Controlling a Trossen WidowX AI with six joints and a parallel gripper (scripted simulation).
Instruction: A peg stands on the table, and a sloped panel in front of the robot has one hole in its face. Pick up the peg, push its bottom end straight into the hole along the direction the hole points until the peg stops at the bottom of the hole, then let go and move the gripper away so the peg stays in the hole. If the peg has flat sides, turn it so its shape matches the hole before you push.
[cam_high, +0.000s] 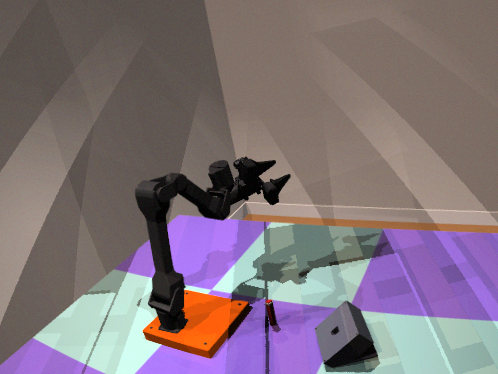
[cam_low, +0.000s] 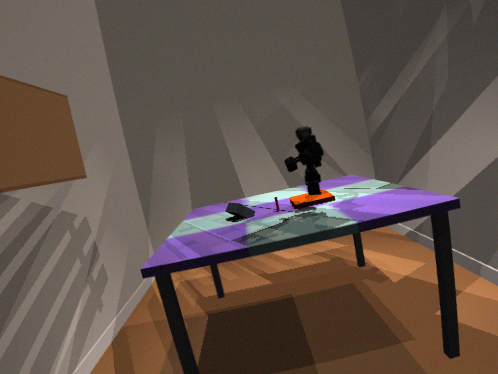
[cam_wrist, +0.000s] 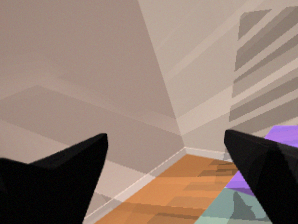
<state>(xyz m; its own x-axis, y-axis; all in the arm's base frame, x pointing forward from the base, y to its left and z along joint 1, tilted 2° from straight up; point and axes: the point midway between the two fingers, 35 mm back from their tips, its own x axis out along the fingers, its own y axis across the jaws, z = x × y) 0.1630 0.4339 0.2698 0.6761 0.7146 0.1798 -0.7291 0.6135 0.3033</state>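
Right now my gripper tip is 6 cm short of the red peg, 37 cm to the left of it and 23 cm above it. The rest, counted from my gripper tip: sloped panel: 26 cm ahead, 43 cm to the right, 25 cm below.
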